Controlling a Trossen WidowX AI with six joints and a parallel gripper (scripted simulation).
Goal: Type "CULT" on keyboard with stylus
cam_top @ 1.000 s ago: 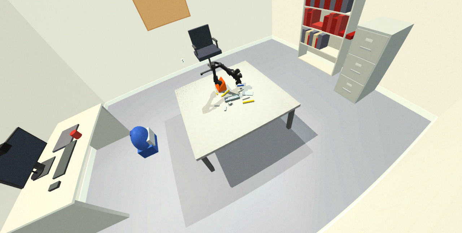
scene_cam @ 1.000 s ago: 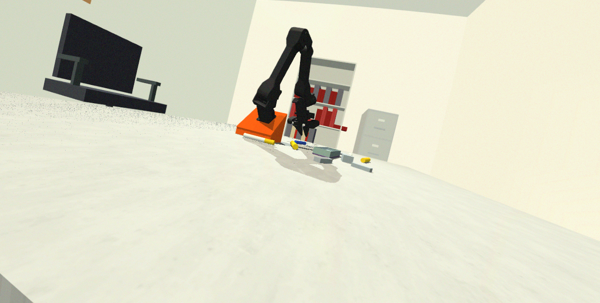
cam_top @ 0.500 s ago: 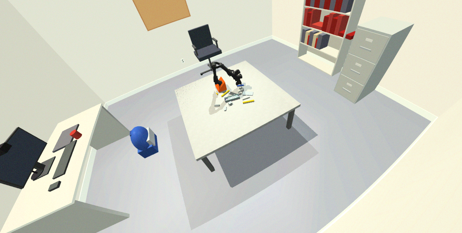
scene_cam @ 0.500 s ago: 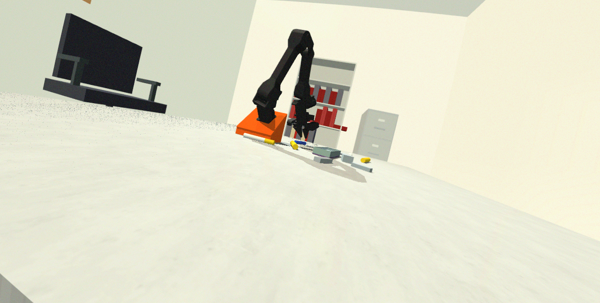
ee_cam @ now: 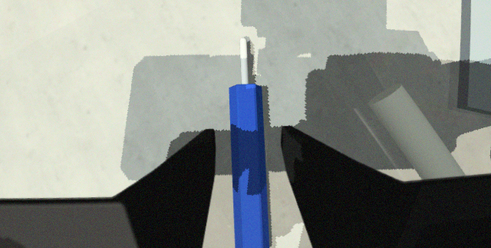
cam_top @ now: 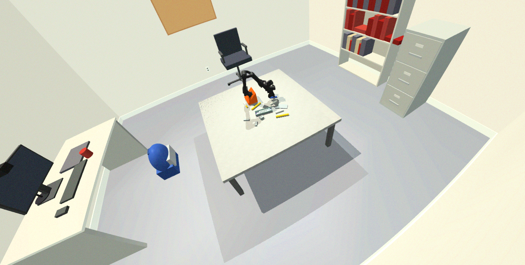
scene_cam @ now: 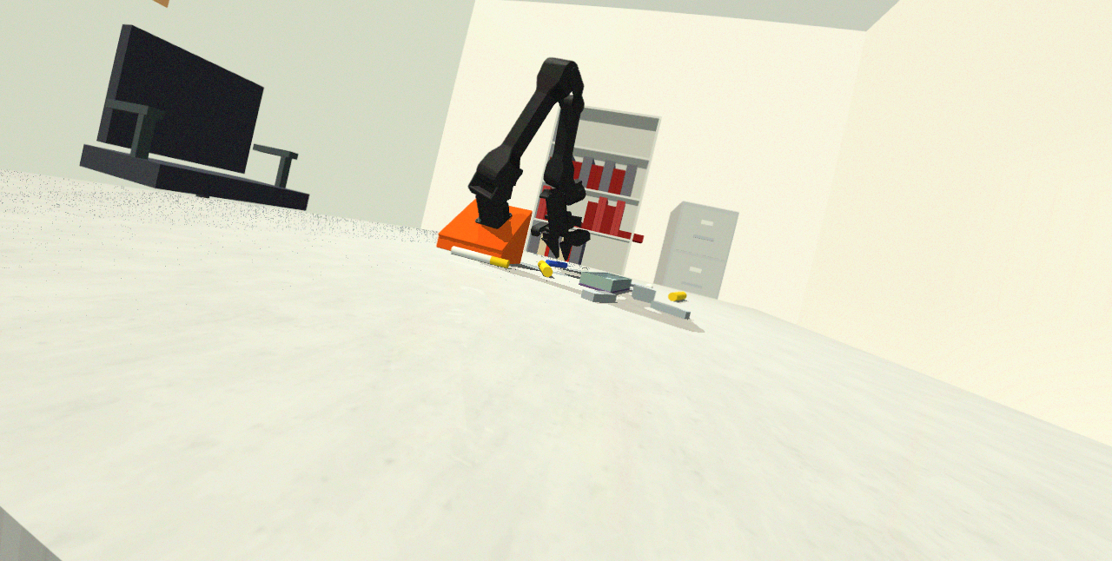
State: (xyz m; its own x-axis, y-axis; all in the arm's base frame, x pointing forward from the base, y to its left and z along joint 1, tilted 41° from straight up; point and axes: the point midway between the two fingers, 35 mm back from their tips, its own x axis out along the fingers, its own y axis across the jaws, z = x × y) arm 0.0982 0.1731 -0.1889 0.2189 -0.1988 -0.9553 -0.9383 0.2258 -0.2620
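Right now the blue stylus is 10 mm to the left of my gripper tip and 20 mm below it.
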